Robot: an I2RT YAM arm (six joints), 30 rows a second.
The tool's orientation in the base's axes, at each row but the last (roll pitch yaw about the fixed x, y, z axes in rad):
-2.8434, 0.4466, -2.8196
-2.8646, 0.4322, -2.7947
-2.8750, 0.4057, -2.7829
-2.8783, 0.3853, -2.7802
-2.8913, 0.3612, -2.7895
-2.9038, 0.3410, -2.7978
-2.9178, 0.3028, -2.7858
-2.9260, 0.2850, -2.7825
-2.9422, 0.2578, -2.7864
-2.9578, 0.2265, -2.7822
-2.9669, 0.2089, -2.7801
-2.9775, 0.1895, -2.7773
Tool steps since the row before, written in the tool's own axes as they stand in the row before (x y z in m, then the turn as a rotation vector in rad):
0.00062, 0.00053, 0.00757, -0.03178, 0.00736, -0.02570
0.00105, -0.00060, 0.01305, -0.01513, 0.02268, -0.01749
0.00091, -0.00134, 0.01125, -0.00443, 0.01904, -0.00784
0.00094, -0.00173, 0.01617, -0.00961, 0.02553, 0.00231
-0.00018, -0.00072, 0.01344, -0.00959, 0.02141, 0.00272
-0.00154, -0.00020, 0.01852, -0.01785, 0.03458, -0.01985
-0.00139, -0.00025, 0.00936, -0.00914, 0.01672, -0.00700
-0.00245, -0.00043, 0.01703, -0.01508, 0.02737, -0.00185
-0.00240, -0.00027, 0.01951, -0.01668, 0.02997, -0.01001
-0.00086, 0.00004, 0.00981, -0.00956, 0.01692, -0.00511
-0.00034, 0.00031, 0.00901, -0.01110, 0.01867, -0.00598
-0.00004, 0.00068, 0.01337, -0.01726, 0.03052, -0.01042
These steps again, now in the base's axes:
0.00304, -0.00080, -0.00693, 0.01340, 0.01984, 0.03393
0.00539, -0.00246, -0.01169, -0.00031, 0.02817, 0.01598
0.00459, -0.00282, -0.01001, -0.00430, 0.02021, 0.00409
0.00659, -0.00379, -0.01440, 0.00295, 0.02682, -0.00461
0.00581, -0.00216, -0.01195, 0.00413, 0.02290, -0.00404
0.00855, -0.00178, -0.01640, -0.00058, 0.04046, 0.01647
0.00459, -0.00077, -0.00824, 0.00109, 0.01945, 0.00570
0.00798, -0.00134, -0.01519, 0.00508, 0.03089, 0.00036
0.00817, -0.00137, -0.01783, 0.00329, 0.03467, 0.00800
0.00343, -0.00058, -0.00921, 0.00214, 0.01957, 0.00403
0.00249, -0.00041, -0.00866, 0.00277, 0.02182, 0.00489
0.00292, -0.00051, -0.01306, 0.00357, 0.03541, 0.00845

